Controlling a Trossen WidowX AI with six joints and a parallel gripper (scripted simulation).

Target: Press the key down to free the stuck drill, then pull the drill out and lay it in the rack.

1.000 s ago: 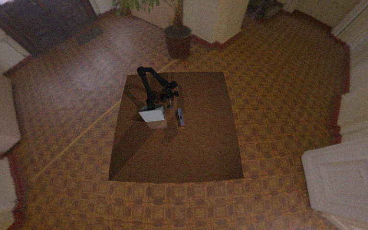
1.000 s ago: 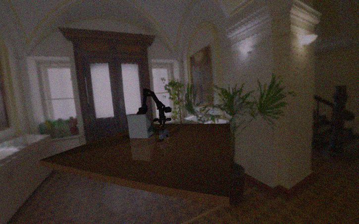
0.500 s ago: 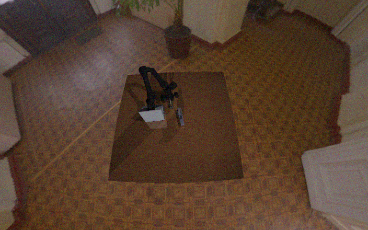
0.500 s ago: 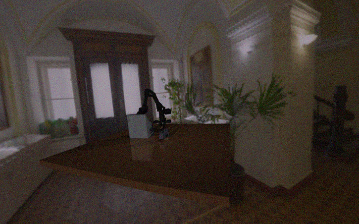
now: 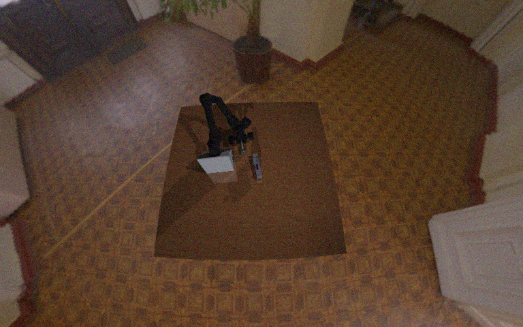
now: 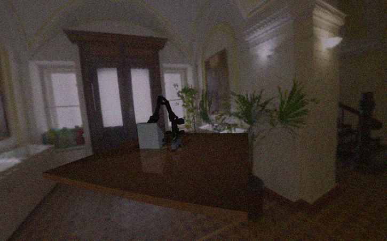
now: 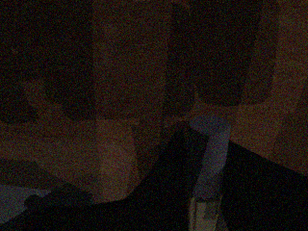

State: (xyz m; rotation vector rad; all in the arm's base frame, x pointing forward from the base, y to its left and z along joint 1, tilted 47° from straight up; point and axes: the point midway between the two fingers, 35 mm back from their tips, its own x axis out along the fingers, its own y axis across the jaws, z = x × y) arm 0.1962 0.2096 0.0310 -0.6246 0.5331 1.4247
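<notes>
Now: the grey rack 50 mm to the right of my gripper tip. The rest, counted from my gripper tip: sleeve fixture (80 mm ahead, 220 mm to the right, 20 mm above).
</notes>
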